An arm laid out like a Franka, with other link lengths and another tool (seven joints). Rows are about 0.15 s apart.
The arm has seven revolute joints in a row. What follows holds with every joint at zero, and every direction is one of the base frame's. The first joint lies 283.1 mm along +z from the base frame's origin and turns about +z. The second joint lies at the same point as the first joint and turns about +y. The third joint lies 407.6 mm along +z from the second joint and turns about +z. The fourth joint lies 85.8 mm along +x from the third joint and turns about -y. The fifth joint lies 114.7 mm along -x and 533.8 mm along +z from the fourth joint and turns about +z. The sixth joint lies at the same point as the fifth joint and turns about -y. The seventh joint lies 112.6 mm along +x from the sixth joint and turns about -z. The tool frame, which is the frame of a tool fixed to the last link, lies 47 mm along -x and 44 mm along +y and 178.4 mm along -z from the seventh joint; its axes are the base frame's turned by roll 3.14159, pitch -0.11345 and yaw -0.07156 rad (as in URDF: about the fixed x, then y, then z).
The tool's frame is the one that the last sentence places.
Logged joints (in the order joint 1, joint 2, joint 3, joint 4, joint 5, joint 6, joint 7), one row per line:
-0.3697 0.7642 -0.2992 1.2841 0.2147 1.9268 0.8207
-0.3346 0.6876 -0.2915 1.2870 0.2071 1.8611 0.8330
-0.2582 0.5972 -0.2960 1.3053 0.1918 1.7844 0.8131
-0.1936 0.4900 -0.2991 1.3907 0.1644 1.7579 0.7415
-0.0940 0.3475 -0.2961 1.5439 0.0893 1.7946 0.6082
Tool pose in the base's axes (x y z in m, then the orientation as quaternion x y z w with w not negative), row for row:
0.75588 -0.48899 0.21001 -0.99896 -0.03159 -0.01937 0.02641
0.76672 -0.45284 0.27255 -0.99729 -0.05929 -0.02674 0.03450
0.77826 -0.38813 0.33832 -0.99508 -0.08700 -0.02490 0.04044
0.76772 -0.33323 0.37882 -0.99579 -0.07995 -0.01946 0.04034
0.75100 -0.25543 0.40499 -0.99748 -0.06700 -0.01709 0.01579
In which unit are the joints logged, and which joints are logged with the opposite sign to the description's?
The joints are logged in radians. Opposite sign: joint 4, joint 7.
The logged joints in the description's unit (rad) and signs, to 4 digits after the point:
-0.3697 0.7642 -0.2992 -1.2841 0.2147 1.9268 -0.8207
-0.3346 0.6876 -0.2915 -1.2870 0.2071 1.8611 -0.8330
-0.2582 0.5972 -0.2960 -1.3053 0.1918 1.7844 -0.8131
-0.1936 0.4900 -0.2991 -1.3907 0.1644 1.7579 -0.7415
-0.0940 0.3475 -0.2961 -1.5439 0.0893 1.7946 -0.6082

